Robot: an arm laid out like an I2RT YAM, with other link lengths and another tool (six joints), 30 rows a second.
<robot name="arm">
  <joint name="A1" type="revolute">
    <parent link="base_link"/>
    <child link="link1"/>
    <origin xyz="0 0 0.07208" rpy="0 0 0"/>
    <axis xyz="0 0 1"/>
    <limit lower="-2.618" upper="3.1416"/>
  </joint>
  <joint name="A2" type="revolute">
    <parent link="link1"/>
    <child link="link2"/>
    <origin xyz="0.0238 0.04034 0.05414" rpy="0 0 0"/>
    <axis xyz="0 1 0"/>
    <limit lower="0" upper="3.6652"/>
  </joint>
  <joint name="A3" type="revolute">
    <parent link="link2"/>
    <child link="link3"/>
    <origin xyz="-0.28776 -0.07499 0" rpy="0 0 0"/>
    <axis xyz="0 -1 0"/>
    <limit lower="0" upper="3.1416"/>
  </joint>
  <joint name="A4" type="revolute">
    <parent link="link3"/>
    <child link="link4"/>
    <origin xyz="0.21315 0.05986 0.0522" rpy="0 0 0"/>
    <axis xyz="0 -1 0"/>
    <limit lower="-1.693" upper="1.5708"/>
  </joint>
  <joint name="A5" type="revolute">
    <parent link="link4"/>
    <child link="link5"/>
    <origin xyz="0.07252 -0.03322 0.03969" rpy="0 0 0"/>
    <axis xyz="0 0 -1"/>
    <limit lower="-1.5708" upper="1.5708"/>
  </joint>
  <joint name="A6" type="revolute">
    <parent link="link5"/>
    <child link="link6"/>
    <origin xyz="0.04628 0 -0.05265" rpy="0 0 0"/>
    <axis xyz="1 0 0"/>
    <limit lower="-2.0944" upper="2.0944"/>
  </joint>
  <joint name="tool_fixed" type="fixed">
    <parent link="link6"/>
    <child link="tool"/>
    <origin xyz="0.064 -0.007 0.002" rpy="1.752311 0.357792 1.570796"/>
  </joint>
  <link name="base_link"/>
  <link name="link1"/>
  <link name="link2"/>
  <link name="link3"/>
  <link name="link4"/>
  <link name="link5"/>
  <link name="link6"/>
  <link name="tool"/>
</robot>
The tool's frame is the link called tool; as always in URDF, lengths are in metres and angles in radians.
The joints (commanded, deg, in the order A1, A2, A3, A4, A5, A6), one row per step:
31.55 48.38 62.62 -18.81 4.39 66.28
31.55 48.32 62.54 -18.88 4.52 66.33
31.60 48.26 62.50 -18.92 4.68 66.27
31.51 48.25 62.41 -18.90 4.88 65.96
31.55 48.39 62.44 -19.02 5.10 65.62
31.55 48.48 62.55 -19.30 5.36 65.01
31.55 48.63 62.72 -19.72 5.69 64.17
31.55 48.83 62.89 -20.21 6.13 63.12
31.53 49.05 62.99 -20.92 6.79 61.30
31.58 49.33 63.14 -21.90 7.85 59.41
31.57 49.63 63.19 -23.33 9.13 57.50
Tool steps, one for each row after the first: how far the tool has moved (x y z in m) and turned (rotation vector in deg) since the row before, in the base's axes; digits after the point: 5 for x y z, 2 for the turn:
-0.00010 -0.00035 -0.00055 -0.01 0.09 -0.13
-0.00018 -0.00026 -0.00019 -0.07 -0.02 -0.10
0.00038 -0.00063 -0.00046 -0.32 -0.10 -0.26
0.00063 0.00002 -0.00059 -0.44 0.04 -0.15
0.00036 -0.00043 -0.00039 -0.70 -0.06 -0.20
0.00053 -0.00050 -0.00061 -0.99 -0.04 -0.25
0.00079 -0.00062 -0.00096 -1.25 -0.03 -0.33
0.00102 -0.00113 -0.00208 -2.14 -0.10 -0.47
0.00118 -0.00162 -0.00274 -2.41 0.11 -0.75
0.00117 -0.00235 -0.00477 -2.79 0.59 -0.98

